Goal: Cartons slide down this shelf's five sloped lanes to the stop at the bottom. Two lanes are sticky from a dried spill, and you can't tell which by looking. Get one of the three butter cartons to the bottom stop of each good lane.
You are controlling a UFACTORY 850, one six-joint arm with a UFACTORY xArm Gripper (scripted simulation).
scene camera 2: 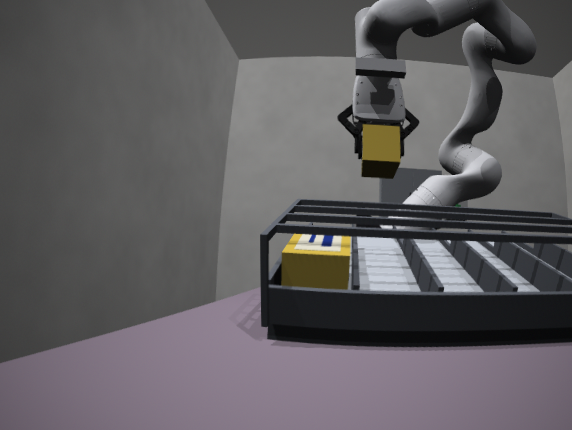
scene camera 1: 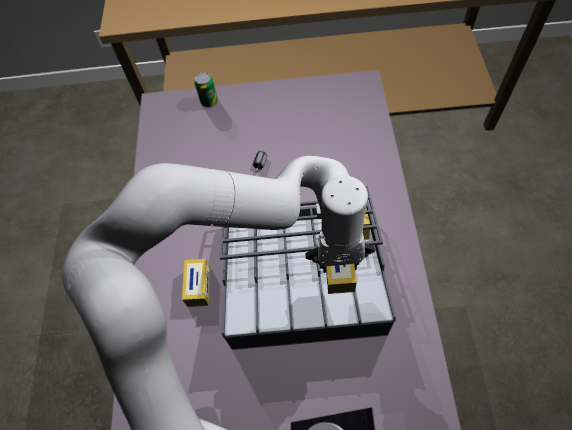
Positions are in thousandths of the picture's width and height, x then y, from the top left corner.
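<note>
Gripper (scene camera 2: 663,369). Also gripper (scene camera 1: 594,617). Yellow butter carton (scene camera 2: 552,608). Yellow butter carton (scene camera 2: 667,334).
</note>
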